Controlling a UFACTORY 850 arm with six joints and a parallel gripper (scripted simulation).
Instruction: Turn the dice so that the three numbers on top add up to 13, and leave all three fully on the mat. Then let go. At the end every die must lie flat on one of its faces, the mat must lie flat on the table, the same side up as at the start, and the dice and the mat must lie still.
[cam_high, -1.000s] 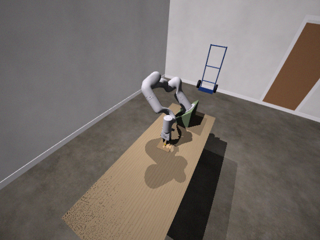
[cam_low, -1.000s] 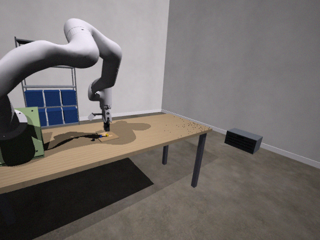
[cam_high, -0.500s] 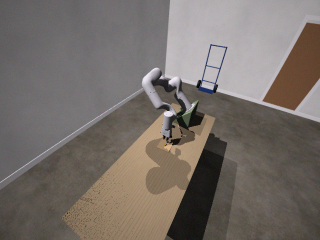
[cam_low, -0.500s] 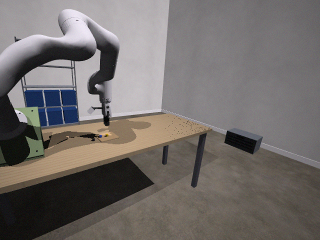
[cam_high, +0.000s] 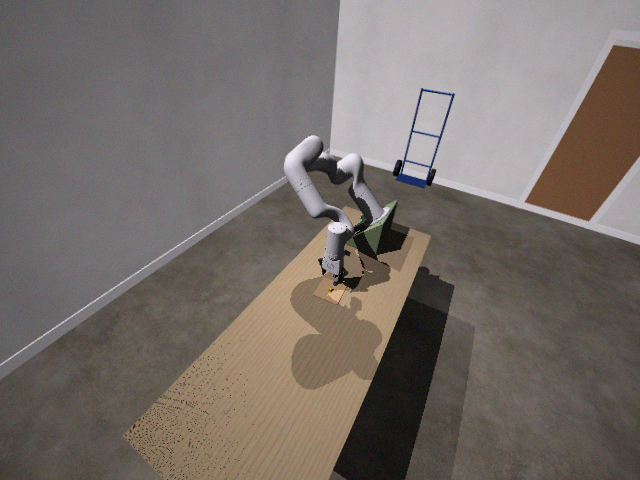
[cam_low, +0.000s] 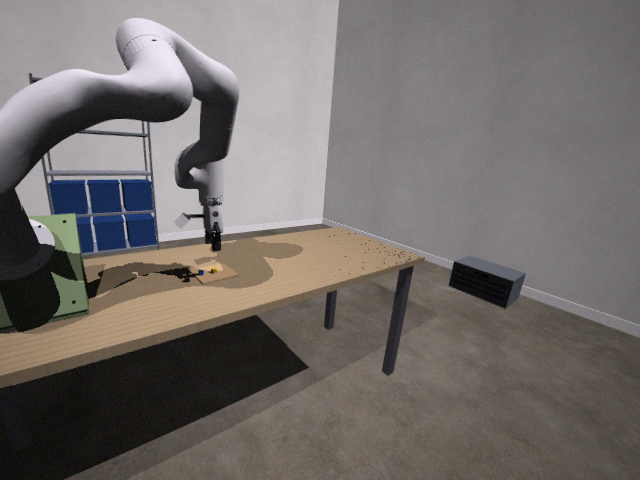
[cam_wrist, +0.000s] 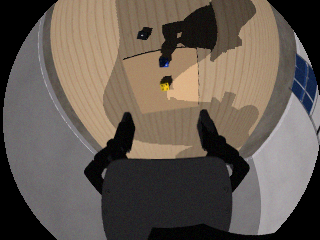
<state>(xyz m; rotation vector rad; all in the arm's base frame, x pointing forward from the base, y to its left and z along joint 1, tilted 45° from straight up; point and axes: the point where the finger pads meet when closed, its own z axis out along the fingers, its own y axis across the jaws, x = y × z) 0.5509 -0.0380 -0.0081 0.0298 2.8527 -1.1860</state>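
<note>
Right now the black die is 11 cm below my hand, 11 cm behind it and 3 cm to the right of it. Round my hand: blue die: 10 cm below, 5 cm behind; tan mat: 11 cm below; yellow die: 10 cm below.
</note>
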